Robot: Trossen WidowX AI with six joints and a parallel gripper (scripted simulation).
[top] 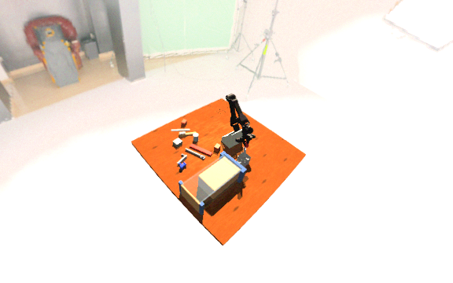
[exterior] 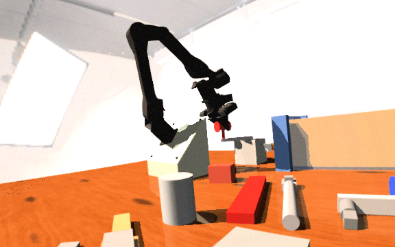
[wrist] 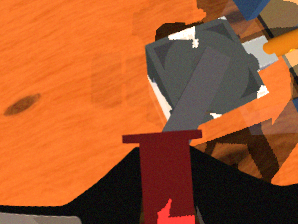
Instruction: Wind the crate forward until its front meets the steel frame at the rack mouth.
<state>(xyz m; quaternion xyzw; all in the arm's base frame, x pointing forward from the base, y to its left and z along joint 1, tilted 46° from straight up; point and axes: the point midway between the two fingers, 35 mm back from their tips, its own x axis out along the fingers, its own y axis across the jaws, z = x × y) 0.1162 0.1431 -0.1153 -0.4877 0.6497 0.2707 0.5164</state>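
Right now my gripper tip is 2 cm to the left of the red knob and 1 cm past it. The rest, counted from my gripper tip: winch: 10 cm below, 6 cm ahead, 4 cm to the left; frame: 23 cm ahead, 4 cm to the left, 3 cm below; red bar: 33 cm to the right, 25 cm ahead, 13 cm below.
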